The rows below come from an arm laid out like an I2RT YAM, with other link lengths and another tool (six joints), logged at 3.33 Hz.
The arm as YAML. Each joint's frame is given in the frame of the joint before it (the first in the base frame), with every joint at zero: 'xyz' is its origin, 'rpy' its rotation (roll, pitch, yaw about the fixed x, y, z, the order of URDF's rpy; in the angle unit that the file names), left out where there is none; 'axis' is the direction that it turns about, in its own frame. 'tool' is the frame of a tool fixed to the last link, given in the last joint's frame.
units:
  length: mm
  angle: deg
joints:
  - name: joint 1
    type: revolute
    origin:
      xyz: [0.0, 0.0, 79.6]
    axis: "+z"
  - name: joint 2
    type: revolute
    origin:
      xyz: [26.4, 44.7, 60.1]
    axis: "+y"
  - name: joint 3
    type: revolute
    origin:
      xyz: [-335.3, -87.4, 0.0]
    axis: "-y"
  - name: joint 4
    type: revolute
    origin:
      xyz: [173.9, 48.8, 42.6]
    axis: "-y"
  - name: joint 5
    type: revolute
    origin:
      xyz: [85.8, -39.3, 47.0]
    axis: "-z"
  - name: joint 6
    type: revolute
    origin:
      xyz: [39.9, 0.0, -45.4]
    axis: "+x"
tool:
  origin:
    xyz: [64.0, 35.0, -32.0]
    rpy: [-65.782, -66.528, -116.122]
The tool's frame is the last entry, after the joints.
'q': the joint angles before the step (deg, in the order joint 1, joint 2, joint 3, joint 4, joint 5, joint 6). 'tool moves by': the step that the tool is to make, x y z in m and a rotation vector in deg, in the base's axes. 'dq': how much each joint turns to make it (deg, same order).
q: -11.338 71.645 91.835 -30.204 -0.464 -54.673
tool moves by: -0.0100 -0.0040 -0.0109 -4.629 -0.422 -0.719
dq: 0.082 -3.048 -6.694 4.990 1.514 -4.267
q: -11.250 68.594 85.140 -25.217 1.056 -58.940
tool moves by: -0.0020 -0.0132 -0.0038 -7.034 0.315 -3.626
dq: -0.012 -0.762 -3.771 4.448 4.547 -6.402
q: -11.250 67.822 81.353 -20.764 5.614 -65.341
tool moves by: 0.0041 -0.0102 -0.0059 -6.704 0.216 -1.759
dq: 0.037 -0.135 -4.932 6.662 2.514 -6.426
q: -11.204 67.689 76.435 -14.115 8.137 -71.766
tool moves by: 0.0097 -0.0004 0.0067 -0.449 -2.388 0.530
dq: 0.210 1.017 -0.100 3.548 -0.321 -0.004
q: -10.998 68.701 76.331 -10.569 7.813 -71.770
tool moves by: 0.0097 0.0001 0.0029 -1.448 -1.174 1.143
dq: 0.332 1.033 -0.598 3.217 -0.766 -1.241
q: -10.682 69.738 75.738 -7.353 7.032 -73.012
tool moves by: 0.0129 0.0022 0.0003 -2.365 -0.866 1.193
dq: 1.344 1.309 -1.412 4.257 0.173 -2.194
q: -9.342 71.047 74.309 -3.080 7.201 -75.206
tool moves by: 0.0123 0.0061 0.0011 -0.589 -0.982 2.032
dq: 1.474 1.263 -0.408 2.782 -0.563 -0.431
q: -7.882 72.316 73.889 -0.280 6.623 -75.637
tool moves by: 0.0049 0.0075 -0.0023 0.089 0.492 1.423
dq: 1.713 0.371 -0.061 -0.070 0.291 0.023
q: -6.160 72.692 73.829 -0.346 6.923 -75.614
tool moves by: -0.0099 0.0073 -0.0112 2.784 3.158 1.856
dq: 0.349 -1.439 -0.006 -5.125 -1.552 2.425
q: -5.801 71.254 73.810 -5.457 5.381 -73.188
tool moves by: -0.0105 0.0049 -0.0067 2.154 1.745 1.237
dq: -0.012 -1.544 -0.270 -3.382 -1.381 1.882
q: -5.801 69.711 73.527 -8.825 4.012 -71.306
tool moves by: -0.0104 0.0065 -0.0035 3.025 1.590 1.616
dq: -0.015 -1.341 0.932 -4.303 -1.921 2.665
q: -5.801 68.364 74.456 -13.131 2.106 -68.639
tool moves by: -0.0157 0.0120 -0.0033 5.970 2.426 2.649
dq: -0.016 -1.689 2.319 -7.062 -3.485 5.232
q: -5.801 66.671 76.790 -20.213 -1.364 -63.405
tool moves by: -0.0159 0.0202 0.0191 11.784 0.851 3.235
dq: -0.024 -0.293 8.910 -10.480 -5.385 10.850
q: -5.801 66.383 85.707 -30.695 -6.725 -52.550
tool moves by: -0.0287 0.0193 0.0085 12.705 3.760 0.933
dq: 0.013 -1.354 7.070 -11.694 -3.667 11.866
